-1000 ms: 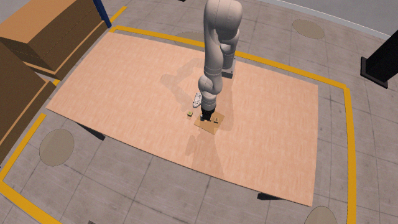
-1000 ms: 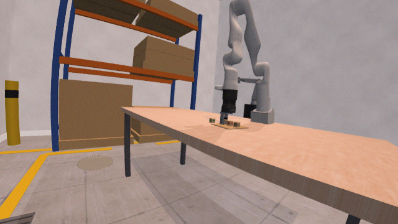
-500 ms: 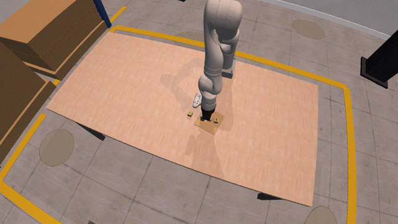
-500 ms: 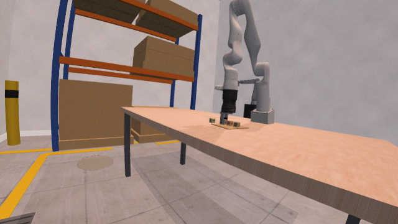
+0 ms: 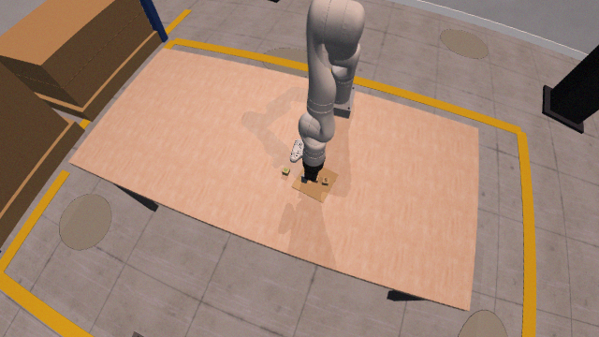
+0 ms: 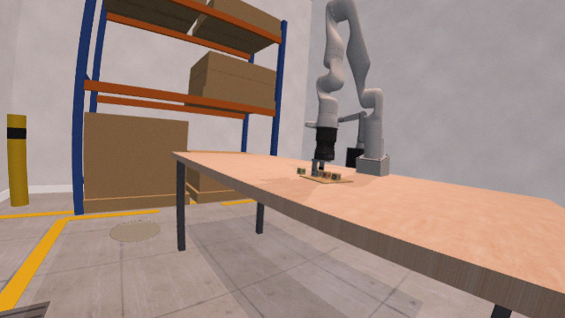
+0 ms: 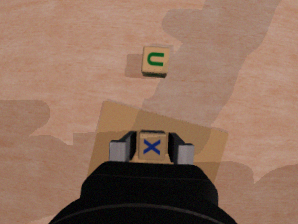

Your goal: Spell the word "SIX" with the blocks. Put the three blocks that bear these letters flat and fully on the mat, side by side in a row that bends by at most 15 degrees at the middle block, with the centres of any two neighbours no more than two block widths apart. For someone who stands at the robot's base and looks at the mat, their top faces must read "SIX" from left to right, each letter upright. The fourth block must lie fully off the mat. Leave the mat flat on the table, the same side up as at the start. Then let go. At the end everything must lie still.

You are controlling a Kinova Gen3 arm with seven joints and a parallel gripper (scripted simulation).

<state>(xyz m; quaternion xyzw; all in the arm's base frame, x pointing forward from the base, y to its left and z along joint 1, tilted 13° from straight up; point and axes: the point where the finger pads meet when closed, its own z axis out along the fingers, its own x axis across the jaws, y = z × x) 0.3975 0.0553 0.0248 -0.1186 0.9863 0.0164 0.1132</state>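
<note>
The block is 4 cm to the left of my hand, 1 cm below it and 1 cm behind it. Also, from my hand: tan mat: 4 cm to the left, 2 cm below, 1 cm behind.
</note>
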